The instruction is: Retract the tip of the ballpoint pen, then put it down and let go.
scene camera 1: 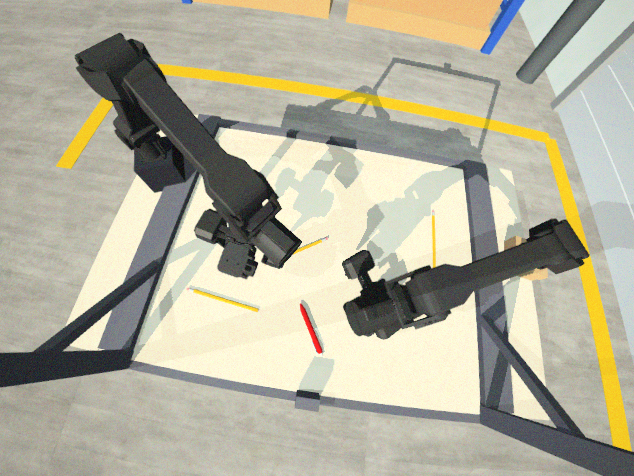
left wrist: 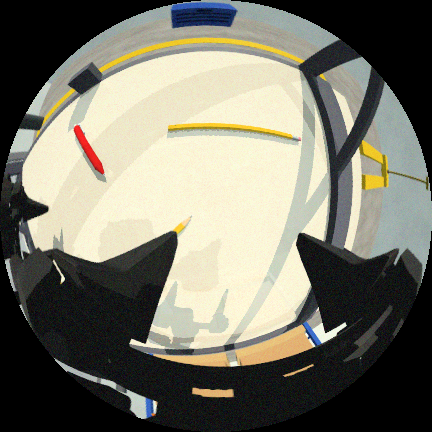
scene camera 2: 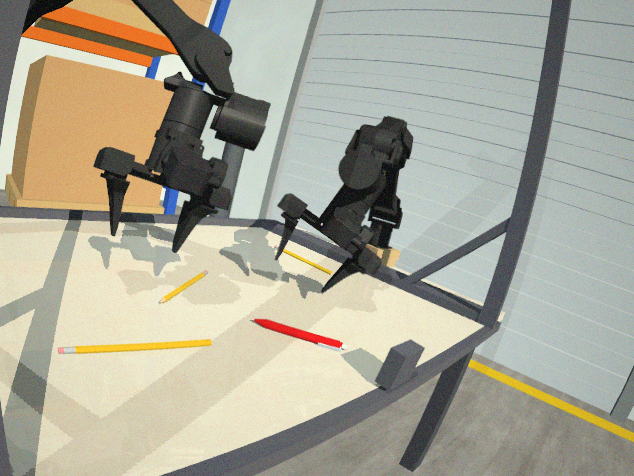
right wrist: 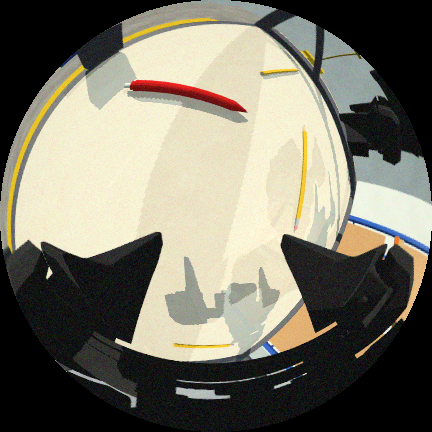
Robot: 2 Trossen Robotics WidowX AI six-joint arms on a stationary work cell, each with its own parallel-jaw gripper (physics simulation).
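Where they show: left gripper, fingertip midpoint: point(left wrist: 240, 238) point(scene camera 2: 144, 244) point(right wrist: 345, 111); right gripper, fingertip midpoint: point(scene camera 1: 354, 290) point(left wrist: 51, 227) point(scene camera 2: 299, 275) point(right wrist: 224, 240); left arm's base at its link origin: point(scene camera 1: 153, 152) point(right wrist: 366, 139); right arm's base at its link origin: point(scene camera 2: 377, 244).
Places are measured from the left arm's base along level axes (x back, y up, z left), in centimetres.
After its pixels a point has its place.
Note:
The red ballpoint pen point(scene camera 1: 310, 328) @(y -9.4, x -29.7, z -53.1 cm) point(scene camera 2: 298, 333) @(y -9.7, x -29.2, z -53.2 cm) point(left wrist: 89, 150) @(y -9.5, x -29.1, z -51.4 cm) point(right wrist: 185, 92) @(y -9.7, x -30.3, z -53.4 cm) lies flat on the table near its front edge. In scene camera 2 a thin grey tip shows at its left end, and a pale button and clip at its right end. My left gripper point(scene camera 2: 144, 242) @(y -1.7, x -18.7, z -33.4 cm) point(left wrist: 240, 238) @(y -1.7, x -18.7, z -33.4 cm) is open and empty above the table, farther back than the pen and to its left in scene camera 2. My right gripper point(scene camera 2: 300, 275) @(y -5.8, x -42.0, z -47.7 cm) point(right wrist: 224, 240) @(y -5.8, x -42.0, z -47.7 cm) is open and empty above the table behind the pen. In scene camera 1 the arms hide the fingertips.
One pencil point(scene camera 1: 222, 299) @(y -10.0, x -10.5, z -40.8 cm) point(scene camera 2: 138, 346) @(y -10.0, x -10.0, z -40.9 cm) point(left wrist: 230, 128) @(y -10.2, x -12.0, z -41.4 cm) point(right wrist: 280, 72) @(y -10.1, x -12.8, z -41.9 cm) lies left of the pen. Another pencil point(scene camera 1: 309, 245) @(y -10.0, x -35.1, z -32.4 cm) point(scene camera 2: 183, 286) @(y -10.0, x -30.2, z -33.4 cm) point(right wrist: 304, 170) @(y -10.0, x -30.9, z -33.4 cm) lies near the left gripper. A third pencil point(scene camera 1: 433, 238) @(y -10.1, x -70.6, z -39.2 cm) point(scene camera 2: 307, 260) @(y -9.9, x -69.8, z -40.9 cm) point(right wrist: 202, 345) @(y -10.3, x -69.5, z -41.0 cm) lies behind the right gripper. A dark block point(scene camera 1: 307, 400) @(y -4.9, x -25.0, z -67.0 cm) point(scene camera 2: 400, 364) @(y -6.3, x -22.2, z -67.4 cm) stands on the front rail.

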